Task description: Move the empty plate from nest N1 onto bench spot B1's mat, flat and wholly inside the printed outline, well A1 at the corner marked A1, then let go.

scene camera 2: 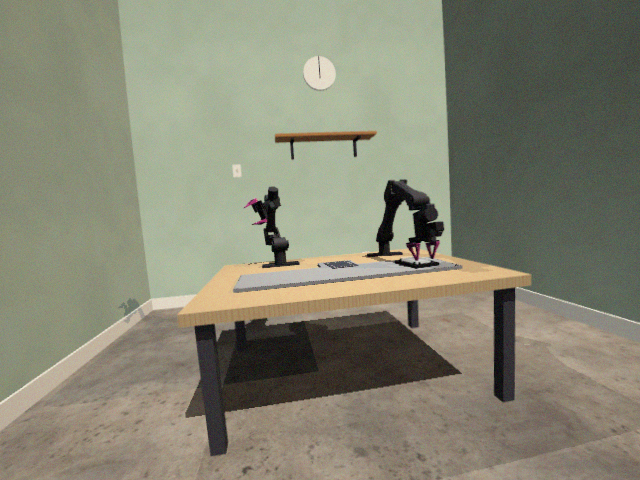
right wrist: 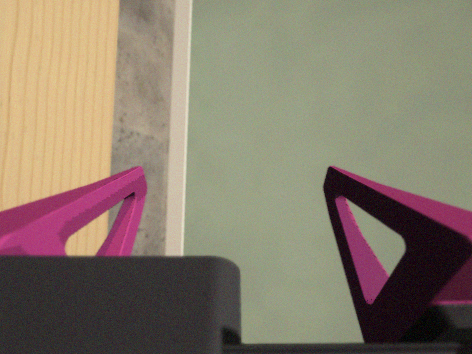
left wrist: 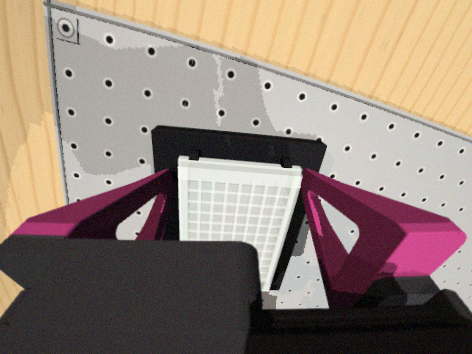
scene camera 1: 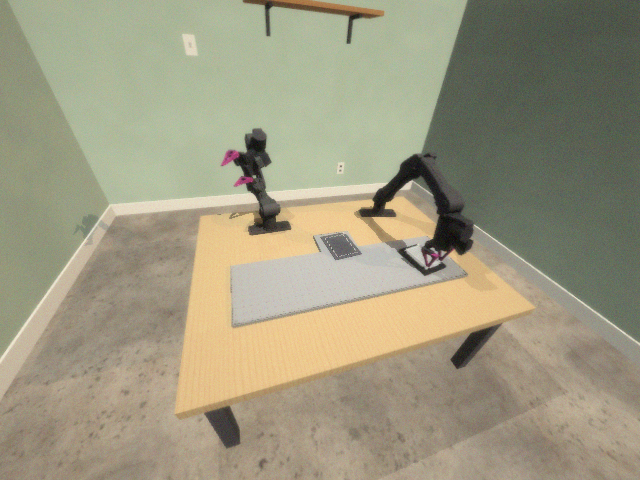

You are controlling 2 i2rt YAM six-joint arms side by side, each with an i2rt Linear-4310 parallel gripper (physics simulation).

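Seen in the pictures: left gripper, fingertip midpoint: (scene camera 2: 424,259) (left wrist: 237,177) (scene camera 1: 433,263); right gripper, fingertip midpoint: (scene camera 2: 248,216) (right wrist: 235,176) (scene camera 1: 228,176); left arm's base, origin of the base link: (scene camera 2: 384,254) (scene camera 1: 377,213); right arm's base, origin of the base link: (scene camera 2: 280,265) (scene camera 1: 269,228).
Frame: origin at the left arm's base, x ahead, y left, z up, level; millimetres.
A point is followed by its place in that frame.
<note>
The white gridded plate (scene camera 1: 413,251) @[x 378, y 45, z 38 mm] (scene camera 2: 408,260) @[x 422, y 40, z 35 mm] (left wrist: 235,200) @[x 438, y 92, z 35 mm] lies in the black nest (scene camera 1: 426,271) @[x 487, y 60, z 25 mm] (left wrist: 240,142) @[x 475, y 107, z 25 mm] at the right end of the grey board. My left gripper (scene camera 1: 434,259) @[x 457, y 101, z 40 mm] (scene camera 2: 425,258) @[x 457, y 101, z 40 mm] (left wrist: 237,177) @[x 457, y 101, z 40 mm] points down over it, open, with one finger on each long side of the plate; whether they touch it I cannot tell. The palm hides part of the plate in the left wrist view. The dark mat (scene camera 1: 339,245) @[x 302, y -266, z 15 mm] (scene camera 2: 341,264) @[x 312, y -256, z 15 mm] with its dashed outline lies left of the nest; its corner mark is too small to read. My right gripper (scene camera 1: 229,175) @[x 182, y -731, z 279 mm] (scene camera 2: 249,215) @[x 182, y -731, z 279 mm] (right wrist: 235,176) @[x 182, y -731, z 279 mm] is open and raised, far from the plate.
The perforated grey board (scene camera 1: 299,289) @[x 552, y -451, z 13 mm] (scene camera 2: 289,279) @[x 589, y -466, z 16 mm] (left wrist: 100,100) @[x 456, y 202, z 13 mm] runs across the wooden table (scene camera 1: 330,341) @[x 751, y -362, z 0 mm] (scene camera 2: 361,291) @[x 761, y -197, z 0 mm]. The dark mat sits on a small grey base at the board's back edge. The arm bases stand at the back of the table. A shelf (scene camera 1: 315,7) (scene camera 2: 325,136) hangs on the wall.
</note>
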